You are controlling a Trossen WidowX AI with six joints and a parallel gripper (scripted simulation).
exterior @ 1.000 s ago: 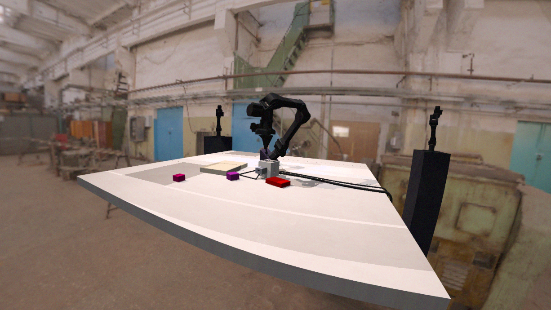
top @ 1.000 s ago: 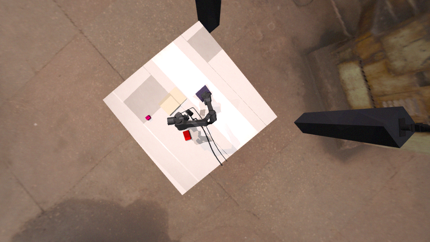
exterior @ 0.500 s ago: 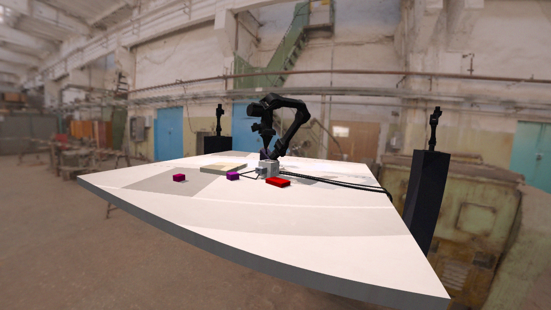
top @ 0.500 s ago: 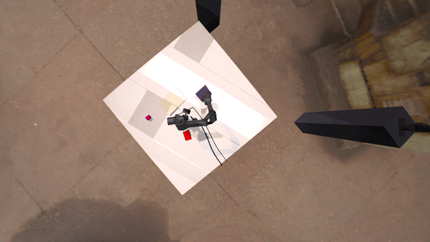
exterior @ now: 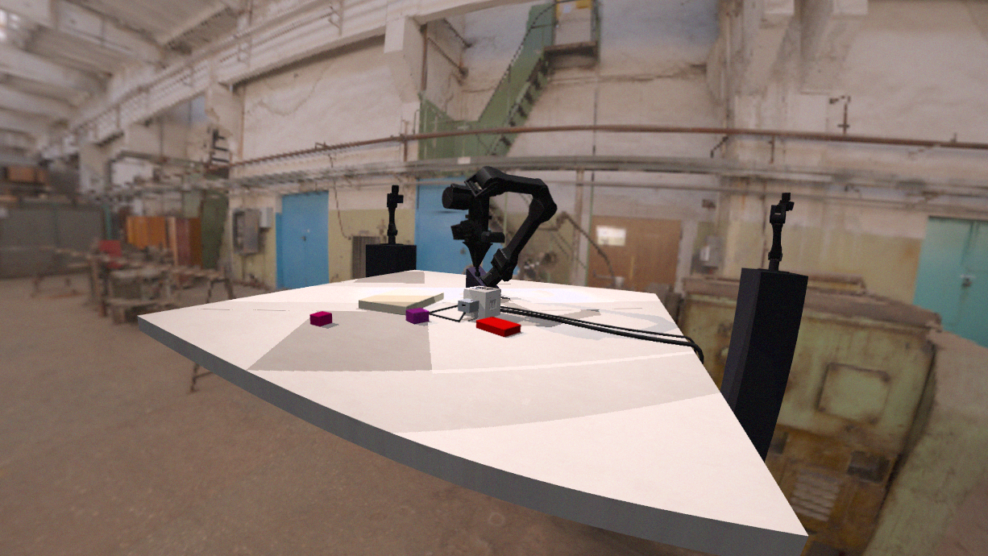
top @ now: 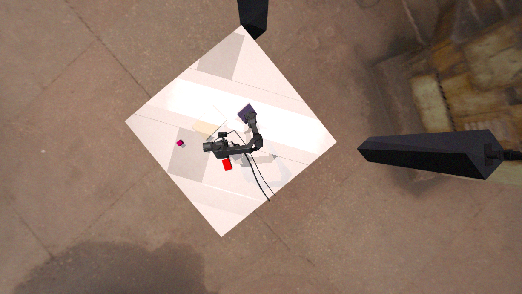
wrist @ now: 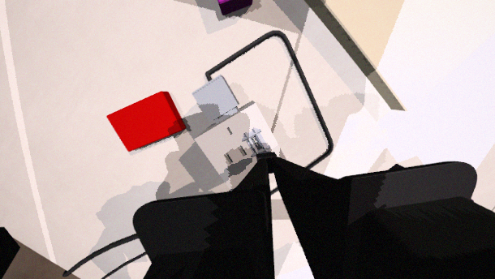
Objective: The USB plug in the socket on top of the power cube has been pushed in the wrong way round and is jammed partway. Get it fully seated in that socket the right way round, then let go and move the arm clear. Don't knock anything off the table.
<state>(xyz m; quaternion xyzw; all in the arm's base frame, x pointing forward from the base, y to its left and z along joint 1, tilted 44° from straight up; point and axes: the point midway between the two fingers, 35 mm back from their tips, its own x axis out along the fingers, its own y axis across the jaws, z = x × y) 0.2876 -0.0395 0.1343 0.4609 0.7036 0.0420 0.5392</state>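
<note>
Right now my gripper tip is 20 mm above the dark USB plug. Round my gripper tip: purple block 150 mm ahead, 120 mm below, 100 mm to the right; then USB socket 70 mm below, 10 mm to the left; then red block 130 mm below, 120 mm ahead, 110 mm to the left.
</note>
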